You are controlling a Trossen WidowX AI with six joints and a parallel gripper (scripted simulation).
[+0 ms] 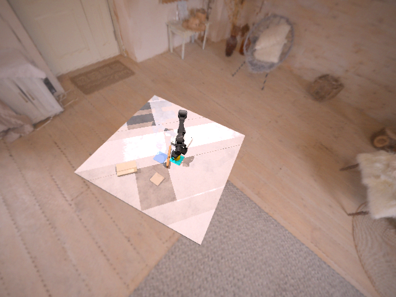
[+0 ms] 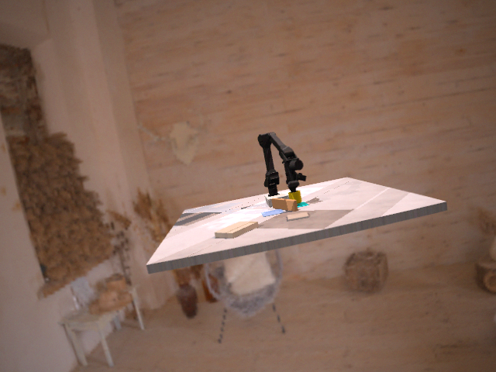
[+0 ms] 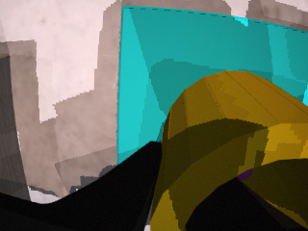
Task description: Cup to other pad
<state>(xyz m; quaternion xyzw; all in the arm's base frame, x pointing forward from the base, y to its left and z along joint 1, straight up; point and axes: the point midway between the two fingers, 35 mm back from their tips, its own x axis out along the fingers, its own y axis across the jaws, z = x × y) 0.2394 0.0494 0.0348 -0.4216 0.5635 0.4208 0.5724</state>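
The cyan pad lies 30 mm ahead of my gripper tip, 10 mm to the right of it and 60 mm below it. Also, from my gripper tip: purple marble 30 mm ahead, 30 mm to the right, 20 mm below; then yellow cup 20 mm ahead, 10 mm to the right; then red marble 20 mm ahead, 30 mm to the right, 20 mm below.
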